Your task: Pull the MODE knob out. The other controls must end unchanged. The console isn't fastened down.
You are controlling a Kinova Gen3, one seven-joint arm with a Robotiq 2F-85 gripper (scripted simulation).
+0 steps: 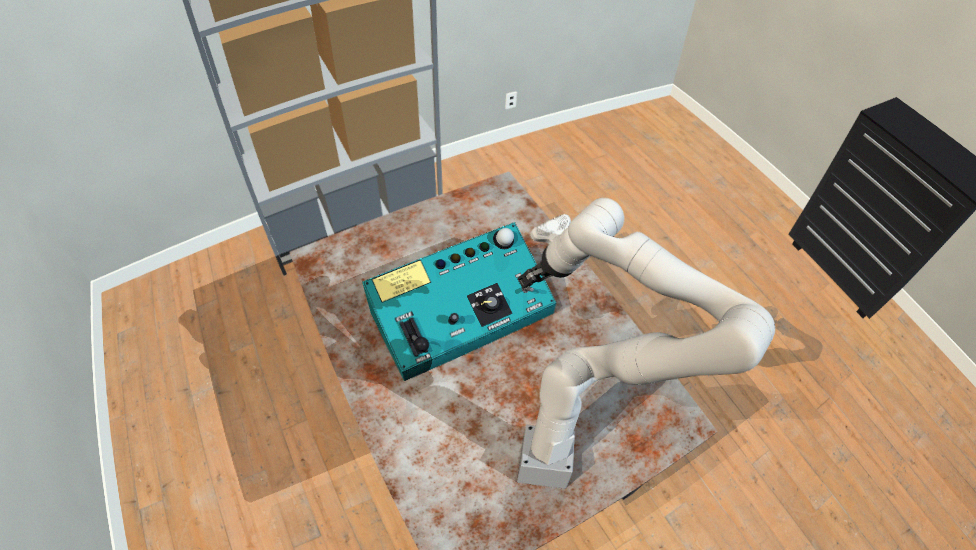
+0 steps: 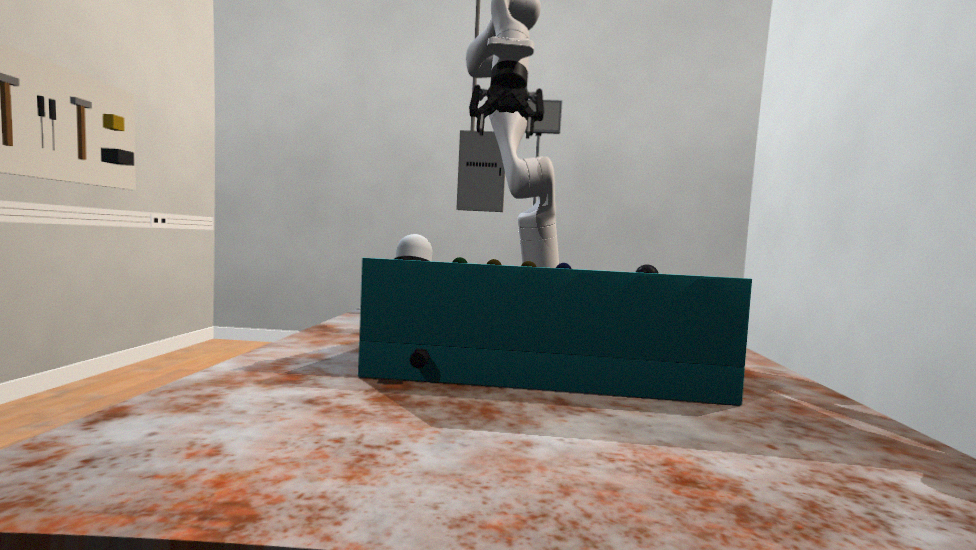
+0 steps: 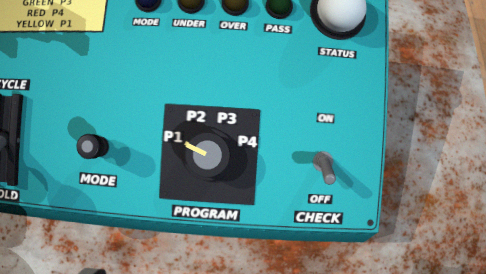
In view: the gripper (image 2: 504,134) and a teal console (image 2: 680,337).
The teal console also shows in image 1 (image 1: 454,280) and in image 3 (image 3: 287,90).
